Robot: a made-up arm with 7 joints. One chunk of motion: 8 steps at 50 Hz.
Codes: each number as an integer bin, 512 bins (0 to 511) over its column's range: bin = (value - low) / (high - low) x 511, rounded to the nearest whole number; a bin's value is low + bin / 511 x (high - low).
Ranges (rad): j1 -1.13..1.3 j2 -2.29..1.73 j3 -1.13..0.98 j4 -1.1..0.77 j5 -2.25..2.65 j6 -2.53..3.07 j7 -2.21..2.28
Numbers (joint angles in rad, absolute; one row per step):
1: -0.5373 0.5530 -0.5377 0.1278 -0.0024 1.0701 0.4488
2: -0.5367 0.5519 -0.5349 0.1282 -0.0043 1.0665 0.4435
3: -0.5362 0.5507 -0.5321 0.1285 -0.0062 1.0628 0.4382
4: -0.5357 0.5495 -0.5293 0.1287 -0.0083 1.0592 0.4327
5: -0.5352 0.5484 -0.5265 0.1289 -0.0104 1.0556 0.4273
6: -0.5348 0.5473 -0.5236 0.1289 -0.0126 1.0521 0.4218
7: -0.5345 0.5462 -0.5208 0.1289 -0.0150 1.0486 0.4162
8: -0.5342 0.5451 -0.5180 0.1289 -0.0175 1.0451 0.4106
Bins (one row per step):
1: 125 361 143 336 234 329 303
2: 125 361 144 336 234 328 302
3: 125 361 145 336 234 328 301
4: 125 361 145 336 234 328 301
5: 125 361 146 336 234 327 300
6: 125 361 147 336 233 327 300
7: 125 361 148 336 233 327 299
8: 125 360 148 336 233 326 298

